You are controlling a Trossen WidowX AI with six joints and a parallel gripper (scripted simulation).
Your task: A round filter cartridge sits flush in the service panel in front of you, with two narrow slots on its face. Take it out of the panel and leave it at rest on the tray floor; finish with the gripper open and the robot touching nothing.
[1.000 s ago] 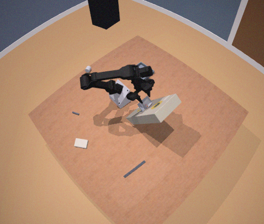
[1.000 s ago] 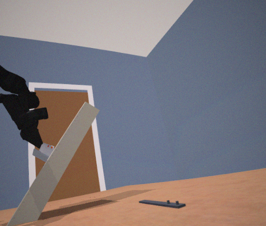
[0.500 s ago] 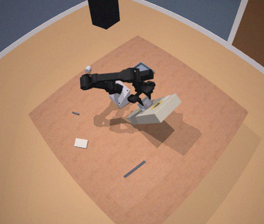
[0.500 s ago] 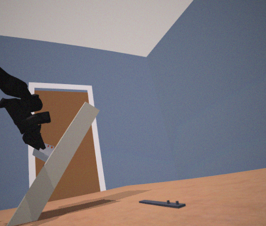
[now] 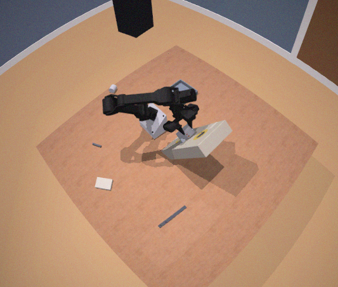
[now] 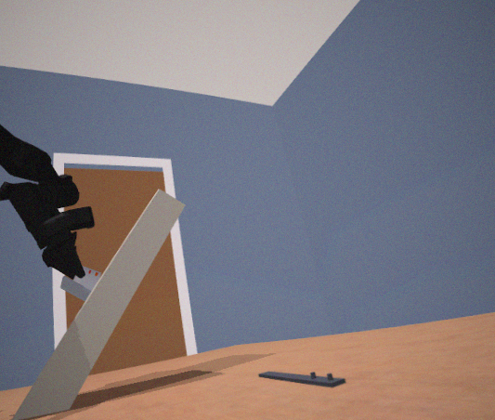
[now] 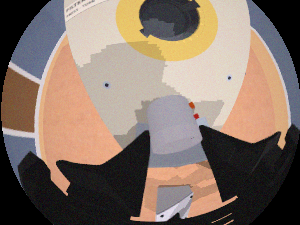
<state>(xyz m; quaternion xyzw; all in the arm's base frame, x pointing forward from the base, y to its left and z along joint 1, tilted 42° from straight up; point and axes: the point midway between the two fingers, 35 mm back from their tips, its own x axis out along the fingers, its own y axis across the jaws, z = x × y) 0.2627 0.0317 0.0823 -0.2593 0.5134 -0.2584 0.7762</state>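
My gripper tip is now 5 cm short of the beige service panel, 2 cm above it and 1 cm to the left of it. Also, from my gripper tip: round white filter cartridge right at my gripper tip; then beige block 42 cm to the right, 23 cm behind, 19 cm below; then blue-grey tray 32 cm to the left, 27 cm behind, 19 cm below.
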